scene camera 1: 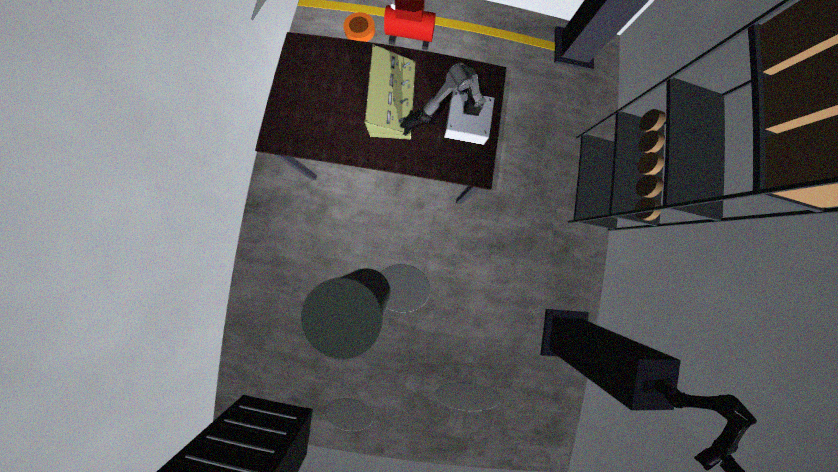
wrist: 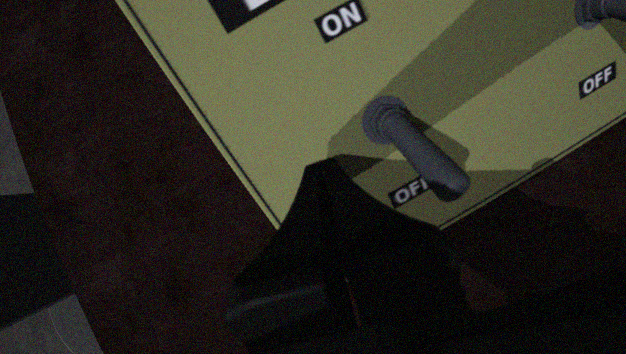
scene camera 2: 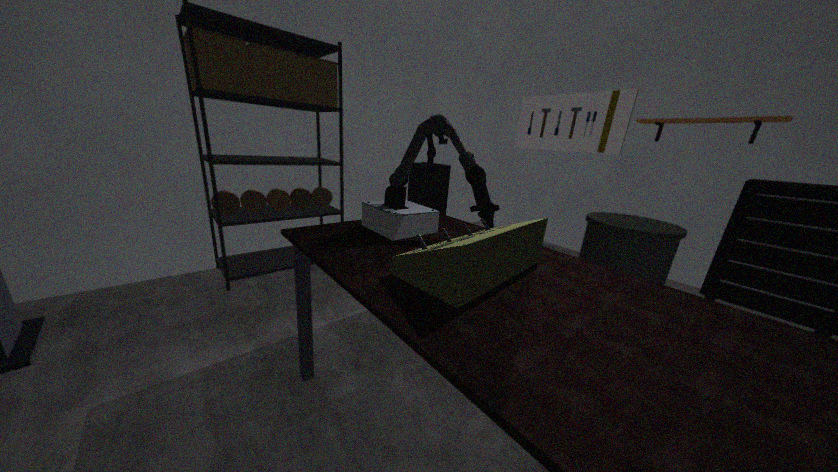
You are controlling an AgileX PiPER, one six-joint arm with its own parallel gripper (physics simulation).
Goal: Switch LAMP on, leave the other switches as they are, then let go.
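The yellow-green switch panel (scene camera 1: 378, 76) (scene camera 2: 469, 266) (wrist: 240, 100) stands on the dark table. In the wrist view, the LAMP lever (wrist: 422, 155) leans down and right from its round collar, with its tip beside the OFF label (wrist: 407, 193). The ON label (wrist: 341, 21) is above, and the LAMP name plate is cut off at the top edge. My gripper (scene camera 1: 404, 130) (scene camera 2: 489, 225) (wrist: 325, 179) is shut and empty, its dark fingertips left of the lever, apart from it in the picture. The neighbouring lever (wrist: 597, 11) is partly in view, with its own OFF label (wrist: 597, 80) below it.
The arm's white base box (scene camera 1: 469, 120) (scene camera 2: 398, 219) stands on the table (scene camera 1: 316, 93) (scene camera 2: 615, 363) beside the panel. Further levers stand along the panel. A shelf rack (scene camera 2: 340, 140), a dark green bin (scene camera 1: 341, 319) (scene camera 2: 633, 252) and a red machine (scene camera 1: 410, 23) stand away from the panel.
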